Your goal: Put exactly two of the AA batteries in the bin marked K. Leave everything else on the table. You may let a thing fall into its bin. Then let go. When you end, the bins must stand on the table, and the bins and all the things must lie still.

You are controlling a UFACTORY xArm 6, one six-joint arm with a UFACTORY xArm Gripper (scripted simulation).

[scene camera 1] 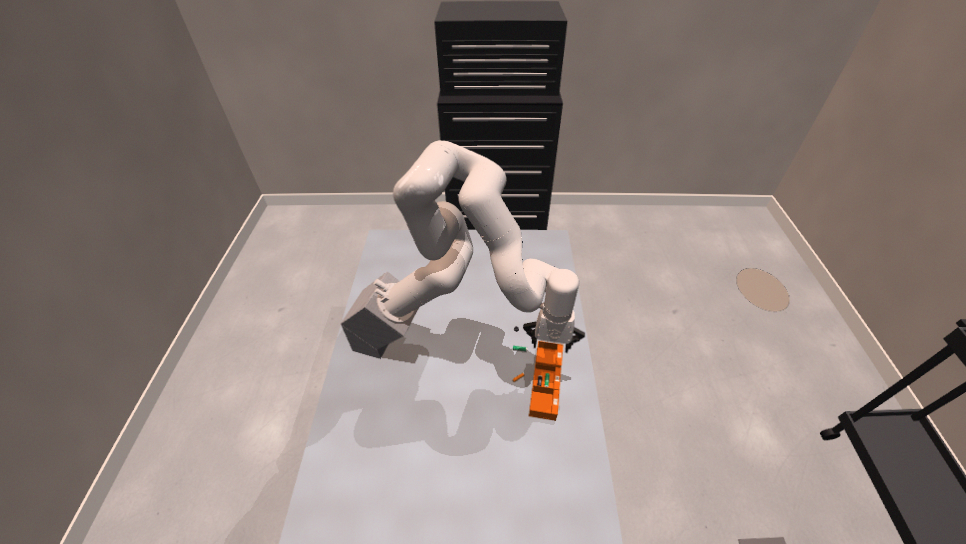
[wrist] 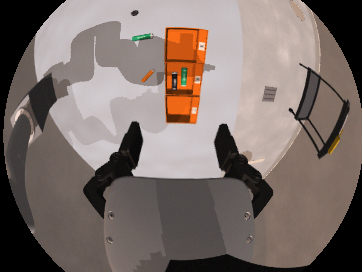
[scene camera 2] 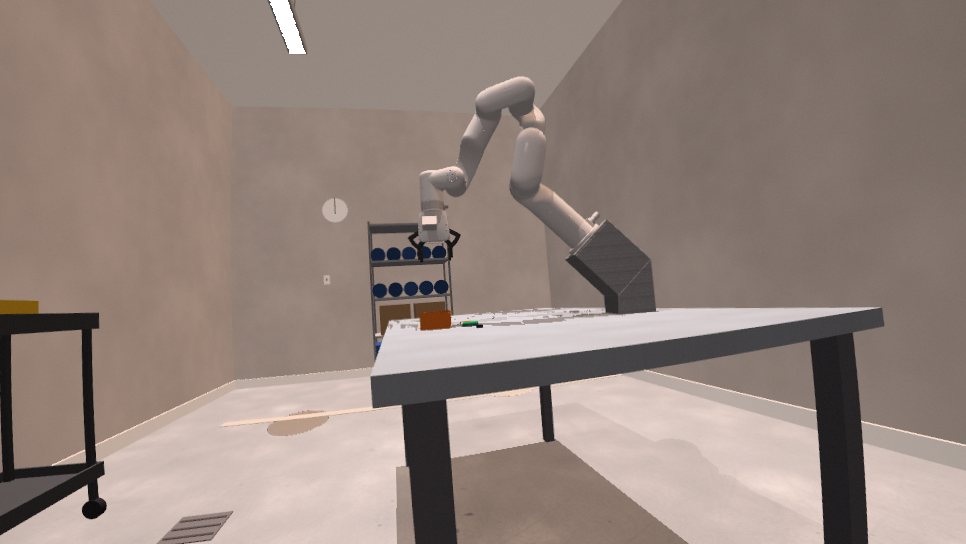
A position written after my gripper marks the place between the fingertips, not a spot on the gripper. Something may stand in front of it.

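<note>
My gripper [scene camera 1: 550,346], [wrist: 179,131].
</note>
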